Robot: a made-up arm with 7 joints.
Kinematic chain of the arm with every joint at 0, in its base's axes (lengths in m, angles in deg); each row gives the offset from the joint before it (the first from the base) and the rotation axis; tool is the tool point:
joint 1: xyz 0 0.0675 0 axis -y
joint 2: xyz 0 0.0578 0 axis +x
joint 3: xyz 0 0 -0.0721 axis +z
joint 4: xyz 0 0 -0.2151 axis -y
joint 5: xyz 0 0 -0.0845 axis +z
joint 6: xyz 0 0 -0.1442 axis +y
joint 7: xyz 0 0 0 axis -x
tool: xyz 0 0 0
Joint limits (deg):
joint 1: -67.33..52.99
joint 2: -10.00..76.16
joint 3: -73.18..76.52
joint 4: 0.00..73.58
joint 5: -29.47..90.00
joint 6: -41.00..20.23
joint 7: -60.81..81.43
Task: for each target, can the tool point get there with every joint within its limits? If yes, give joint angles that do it. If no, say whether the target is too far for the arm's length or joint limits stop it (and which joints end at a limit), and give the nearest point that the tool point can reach.
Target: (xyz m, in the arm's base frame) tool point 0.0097 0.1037 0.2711
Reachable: no: joint limits stop it (at a limit: joint 1, joint 2, joint 4) | nearest point 0.0844 0.4957 0.1661 | short by 0.413 m
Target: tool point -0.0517 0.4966 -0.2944
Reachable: yes | joints -42.90 55.74 0.60 45.28 35.27 -30.77 43.98
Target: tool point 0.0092 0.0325 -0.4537
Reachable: yes | joints -11.85 7.58 -55.78 52.62 15.76 10.48 59.15
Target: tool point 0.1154 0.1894 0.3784
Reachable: no: joint limits stop it (at a limit: joint 1, joint 2, joint 4) | nearest point 0.1274 0.4862 0.1594 | short by 0.369 m
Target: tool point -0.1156 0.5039 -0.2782
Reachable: yes | joints -52.37 55.65 -0.84 40.91 62.03 -10.64 29.93
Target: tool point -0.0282 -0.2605 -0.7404
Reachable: no: too far | nearest point -0.0178 -0.0566 -0.4678 | short by 0.341 m
